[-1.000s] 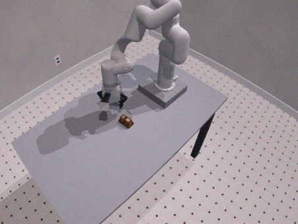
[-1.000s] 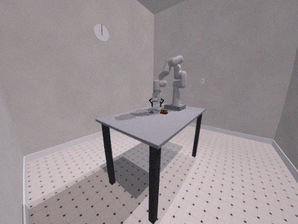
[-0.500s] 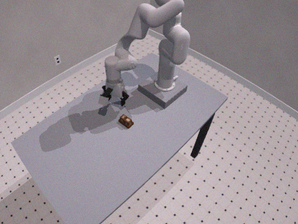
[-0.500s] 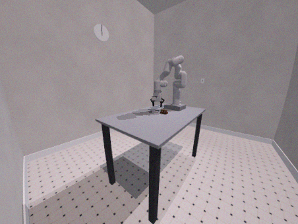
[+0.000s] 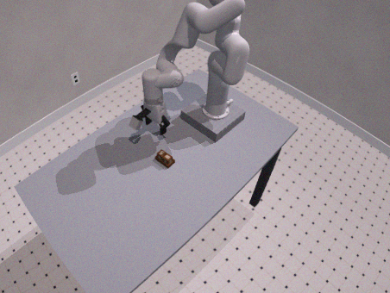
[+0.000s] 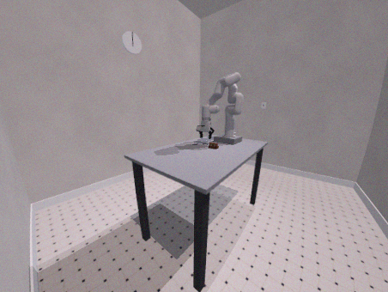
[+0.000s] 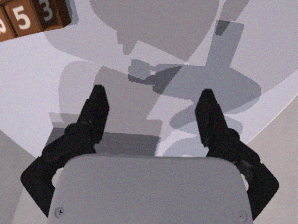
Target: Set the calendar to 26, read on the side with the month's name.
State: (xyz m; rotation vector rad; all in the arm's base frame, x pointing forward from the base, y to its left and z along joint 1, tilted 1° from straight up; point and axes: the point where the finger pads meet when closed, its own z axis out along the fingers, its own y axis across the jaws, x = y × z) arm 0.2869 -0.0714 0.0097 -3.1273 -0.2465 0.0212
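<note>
The brown cube is 50 mm ahead of my hand, 150 mm to the left of it and 40 mm below it. From my hand the other things lie so: brown wooden tray 50 mm ahead, 130 mm to the left, 60 mm below.
</note>
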